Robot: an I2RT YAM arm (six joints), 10 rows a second.
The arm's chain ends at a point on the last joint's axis. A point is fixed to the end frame.
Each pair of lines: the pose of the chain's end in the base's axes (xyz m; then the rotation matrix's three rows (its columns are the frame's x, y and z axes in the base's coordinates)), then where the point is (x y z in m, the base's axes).
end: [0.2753, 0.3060, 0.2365], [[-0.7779, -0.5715, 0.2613], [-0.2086, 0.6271, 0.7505], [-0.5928, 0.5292, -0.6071]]
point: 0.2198 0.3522 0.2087
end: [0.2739, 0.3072, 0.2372], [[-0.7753, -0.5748, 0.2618], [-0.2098, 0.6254, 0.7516], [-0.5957, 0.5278, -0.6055]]
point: 0.2184 0.3533 0.2093
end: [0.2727, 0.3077, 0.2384], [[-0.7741, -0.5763, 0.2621], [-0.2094, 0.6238, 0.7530], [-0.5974, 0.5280, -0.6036]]
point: 0.2172 0.3538 0.2105
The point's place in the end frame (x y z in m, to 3 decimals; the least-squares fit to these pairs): 0.050 0.046 0.037
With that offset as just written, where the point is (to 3 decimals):
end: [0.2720, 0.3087, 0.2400], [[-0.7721, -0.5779, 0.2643], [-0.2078, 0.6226, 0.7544], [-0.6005, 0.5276, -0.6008]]
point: 0.217 0.355 0.212
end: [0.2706, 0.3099, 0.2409], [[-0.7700, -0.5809, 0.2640], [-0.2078, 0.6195, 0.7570], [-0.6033, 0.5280, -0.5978]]
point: 0.215 0.356 0.213
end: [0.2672, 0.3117, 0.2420], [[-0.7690, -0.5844, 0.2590], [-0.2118, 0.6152, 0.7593], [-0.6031, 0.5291, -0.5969]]
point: 0.211 0.358 0.214
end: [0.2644, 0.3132, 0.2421], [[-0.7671, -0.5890, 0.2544], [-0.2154, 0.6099, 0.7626], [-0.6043, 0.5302, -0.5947]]
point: 0.208 0.359 0.214
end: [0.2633, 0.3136, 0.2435], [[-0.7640, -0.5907, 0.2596], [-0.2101, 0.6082, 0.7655], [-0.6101, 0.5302, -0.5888]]
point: 0.208 0.359 0.216
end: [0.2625, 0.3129, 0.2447], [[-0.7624, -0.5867, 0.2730], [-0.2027, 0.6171, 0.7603], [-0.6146, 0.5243, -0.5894]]
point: 0.207 0.359 0.216
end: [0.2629, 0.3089, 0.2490], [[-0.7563, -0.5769, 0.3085], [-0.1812, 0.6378, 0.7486], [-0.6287, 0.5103, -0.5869]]
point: 0.210 0.357 0.219
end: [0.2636, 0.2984, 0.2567], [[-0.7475, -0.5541, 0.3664], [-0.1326, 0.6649, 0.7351], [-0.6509, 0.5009, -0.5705]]
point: 0.214 0.350 0.226
